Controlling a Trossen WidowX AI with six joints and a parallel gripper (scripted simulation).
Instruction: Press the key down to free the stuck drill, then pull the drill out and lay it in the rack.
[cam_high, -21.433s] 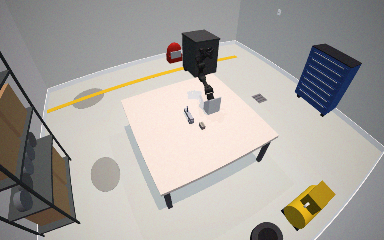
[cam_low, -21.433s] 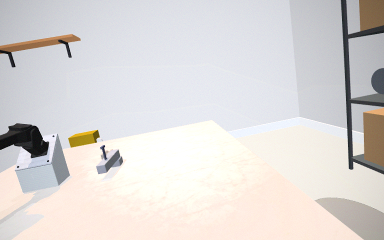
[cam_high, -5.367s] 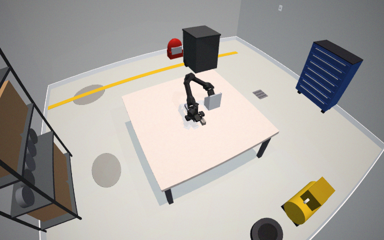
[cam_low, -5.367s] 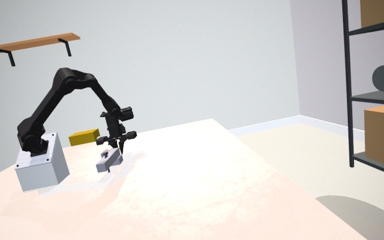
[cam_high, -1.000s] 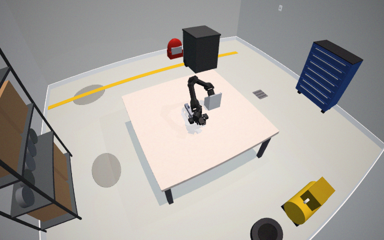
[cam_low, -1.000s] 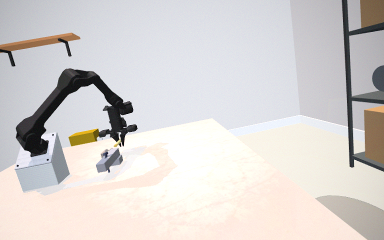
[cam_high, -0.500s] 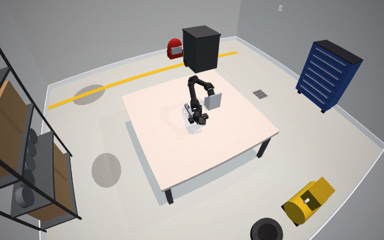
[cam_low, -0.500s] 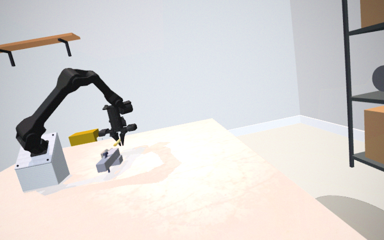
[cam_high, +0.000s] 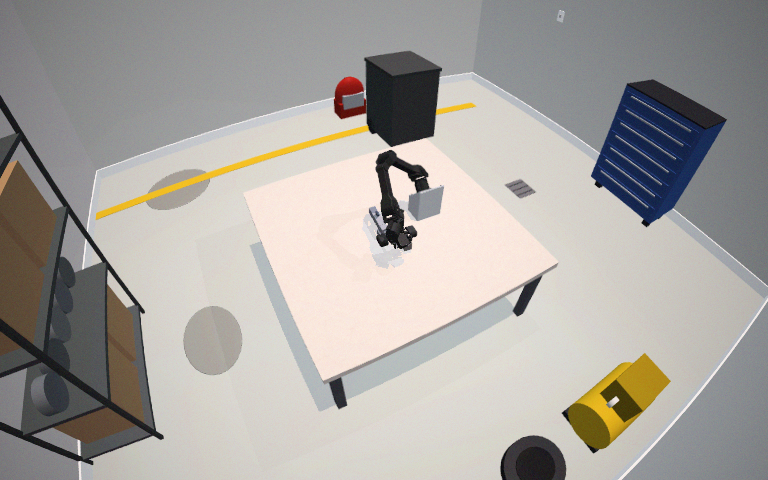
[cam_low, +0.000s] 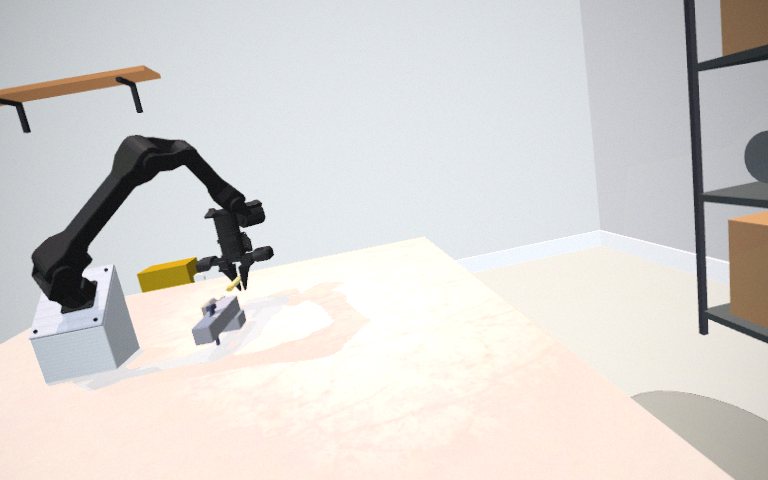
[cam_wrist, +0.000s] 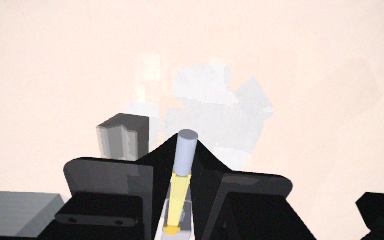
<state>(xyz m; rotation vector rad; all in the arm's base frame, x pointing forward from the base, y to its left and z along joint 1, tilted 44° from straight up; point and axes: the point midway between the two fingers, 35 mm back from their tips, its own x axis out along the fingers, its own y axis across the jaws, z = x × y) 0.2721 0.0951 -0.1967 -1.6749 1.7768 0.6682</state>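
My gripper tip is now 40 mm to the left of the drill and 30 mm below it. From my gripper tip the other things lie so: beige rack (70 mm behind, 30 mm to the right, 30 mm below); then dark blue key (230 mm to the right, 10 mm behind, 10 mm above); then grey block (200 mm to the right, 10 mm below, 10 mm behind).
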